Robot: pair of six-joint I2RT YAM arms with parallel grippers.
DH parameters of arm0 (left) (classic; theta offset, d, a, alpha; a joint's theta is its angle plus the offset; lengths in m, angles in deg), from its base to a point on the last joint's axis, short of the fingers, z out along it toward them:
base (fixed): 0 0 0 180
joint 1: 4.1 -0.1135 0.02 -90
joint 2: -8.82 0 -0.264 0
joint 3: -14.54 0 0.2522 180
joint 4: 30.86 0 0.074 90
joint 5: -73.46 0 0 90
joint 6: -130.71 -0.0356 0 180
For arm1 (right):
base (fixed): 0 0 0 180
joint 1: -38.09 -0.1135 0.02 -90
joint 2: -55.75 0 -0.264 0
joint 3: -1.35 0 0.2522 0
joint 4: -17.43 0 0.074 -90
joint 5: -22.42 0 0 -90
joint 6: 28.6 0.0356 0 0
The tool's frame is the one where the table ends.
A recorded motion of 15 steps. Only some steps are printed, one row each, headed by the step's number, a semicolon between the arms.
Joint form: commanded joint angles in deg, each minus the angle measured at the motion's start. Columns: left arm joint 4, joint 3, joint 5, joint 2, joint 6, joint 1; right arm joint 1, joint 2, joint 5, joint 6, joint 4, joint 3.
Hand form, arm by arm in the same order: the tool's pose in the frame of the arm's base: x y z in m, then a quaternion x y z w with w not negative. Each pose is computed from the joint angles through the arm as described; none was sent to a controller.
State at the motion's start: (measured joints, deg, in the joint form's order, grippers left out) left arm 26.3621 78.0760 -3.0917 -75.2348 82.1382 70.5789; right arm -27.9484 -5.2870 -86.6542 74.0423 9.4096 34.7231
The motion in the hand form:
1: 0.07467 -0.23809 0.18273 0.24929 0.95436 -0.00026 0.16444; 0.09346 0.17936 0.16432 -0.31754 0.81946 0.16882 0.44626
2: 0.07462 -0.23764 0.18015 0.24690 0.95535 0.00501 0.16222; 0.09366 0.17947 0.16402 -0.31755 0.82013 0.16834 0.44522
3: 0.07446 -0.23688 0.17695 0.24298 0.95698 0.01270 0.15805; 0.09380 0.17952 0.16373 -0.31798 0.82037 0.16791 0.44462
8: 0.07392 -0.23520 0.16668 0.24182 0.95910 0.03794 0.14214; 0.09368 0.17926 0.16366 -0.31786 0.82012 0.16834 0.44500
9: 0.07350 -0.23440 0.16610 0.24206 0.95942 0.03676 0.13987; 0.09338 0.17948 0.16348 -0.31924 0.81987 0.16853 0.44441
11: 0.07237 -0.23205 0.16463 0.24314 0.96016 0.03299 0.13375; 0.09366 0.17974 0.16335 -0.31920 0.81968 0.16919 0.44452
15: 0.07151 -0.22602 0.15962 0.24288 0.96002 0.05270 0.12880; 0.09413 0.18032 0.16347 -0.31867 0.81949 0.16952 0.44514
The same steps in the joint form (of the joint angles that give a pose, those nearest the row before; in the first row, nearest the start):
1: 2.94 0.74 2.89 -0.37 2.79 0.21; 0.12 0.28 -0.89 0.54 0.31 -0.32
2: 3.03 0.52 3.01 -0.78 3.18 0.21; 0.16 0.15 -0.83 0.59 0.25 -0.28
3: 3.38 0.30 3.07 -1.32 3.82 0.21; 0.20 0.05 -0.78 0.55 0.26 -0.28
8: 4.45 -0.20 2.93 -3.31 4.54 0.21; 0.20 0.15 -0.77 0.54 0.33 -0.37
9: 4.34 -0.46 2.63 -3.17 4.54 0.21; 0.11 0.09 -0.72 0.50 0.32 -0.37
11: 3.99 -1.22 1.80 -2.72 4.46 0.21; 0.17 -0.05 -0.63 0.47 0.54 -0.37
15: 5.05 -2.32 2.42 -2.85 4.69 0.12; 0.22 -0.27 -0.62 0.45 0.77 -0.28

